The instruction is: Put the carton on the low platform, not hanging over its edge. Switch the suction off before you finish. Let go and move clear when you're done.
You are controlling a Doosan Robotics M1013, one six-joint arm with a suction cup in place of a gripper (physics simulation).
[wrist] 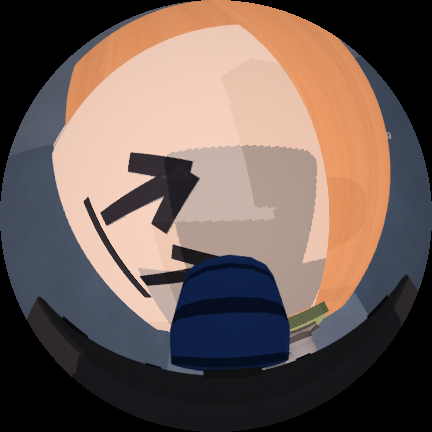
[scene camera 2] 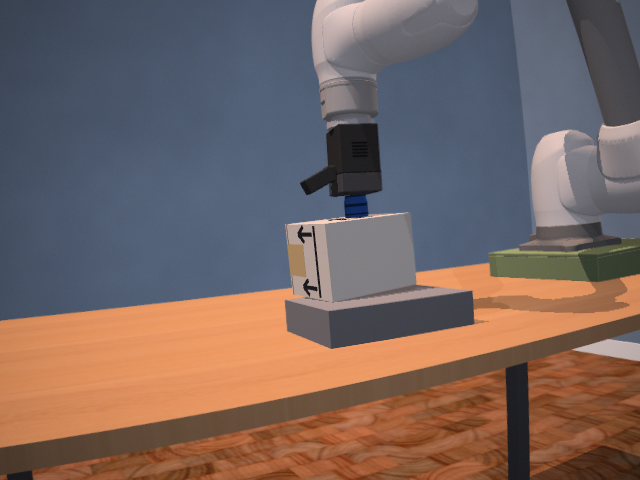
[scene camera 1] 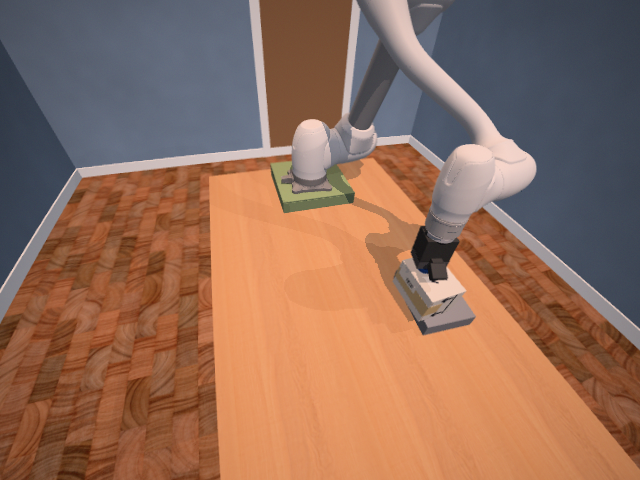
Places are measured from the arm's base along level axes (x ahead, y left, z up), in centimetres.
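Pixels of known places: end effector, tool point: [wrist: 225, 267] [scene camera 1: 422, 271]; arm's base, origin of the base link: [wrist: 293, 333] [scene camera 2: 569, 247] [scene camera 1: 309, 181].
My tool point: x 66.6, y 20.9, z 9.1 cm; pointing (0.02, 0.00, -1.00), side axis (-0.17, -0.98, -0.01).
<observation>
Ahead of a thing's pixels: the offset from my tool point to its middle. Level surfaces: height alone.
The carton @(dx +2.2, dy +1.7, dz -4.4 cm) [scene camera 1: 450, 290] [scene camera 2: 372, 253] [wrist: 125, 110] is a white box with black arrows and a tan patch. It is upright over the low grey platform @(dx +1.2, dy +7.0, dz -12.8 cm) [scene camera 1: 449, 325] [scene camera 2: 398, 320], its underside at the platform's top; I cannot tell a hair's gap from contact. In scene camera 2 its bottom shows within the platform's near edges; in scene camera 1 its left side is close to the platform's left edge. The far edges are hidden. My blue suction cup [scene camera 1: 423, 270] [scene camera 2: 356, 206] [wrist: 230, 310] is pressed on the carton's top face and holds it. The platform does not show in the wrist view.
The arm's base stands on a green block [scene camera 1: 317, 201] [scene camera 2: 542, 266] at the back of the wooden table @(dz -15.2 cm) [scene camera 1: 310, 372] [scene camera 2: 155, 361]. The platform stands near the table's right side in scene camera 1. Blue walls and a brown door [scene camera 1: 305, 67] are behind.
</observation>
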